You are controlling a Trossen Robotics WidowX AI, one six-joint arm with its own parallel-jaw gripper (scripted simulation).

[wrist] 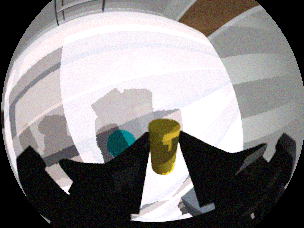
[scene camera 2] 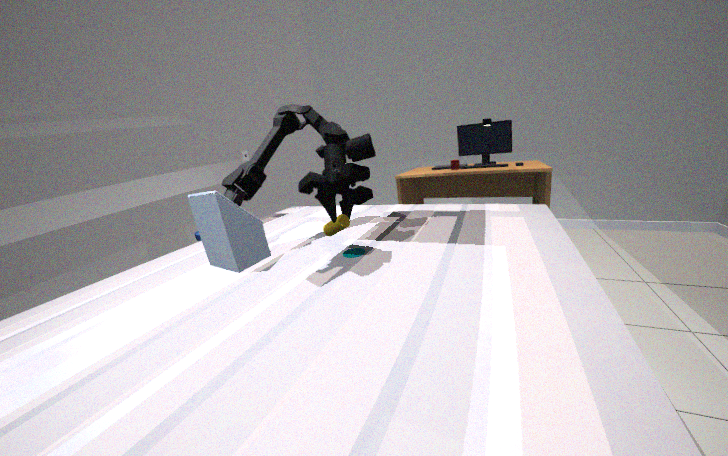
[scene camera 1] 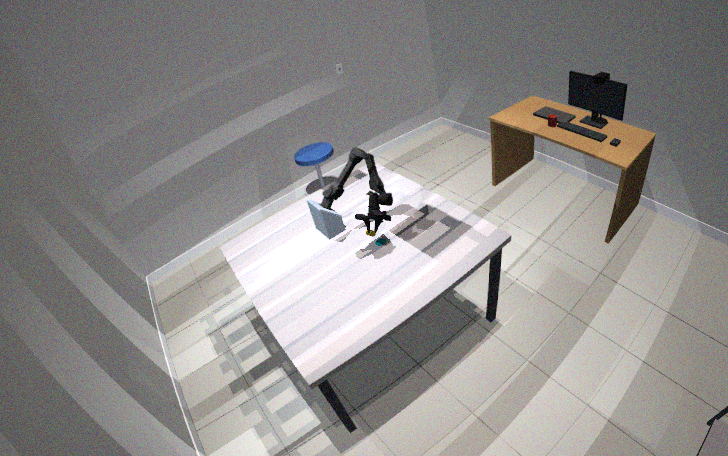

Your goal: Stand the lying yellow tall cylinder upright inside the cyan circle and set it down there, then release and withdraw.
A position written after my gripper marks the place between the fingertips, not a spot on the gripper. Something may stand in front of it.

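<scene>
With my gripper [scene camera 2: 340,222] I hold a yellow tall cylinder [wrist: 164,133].
</scene>
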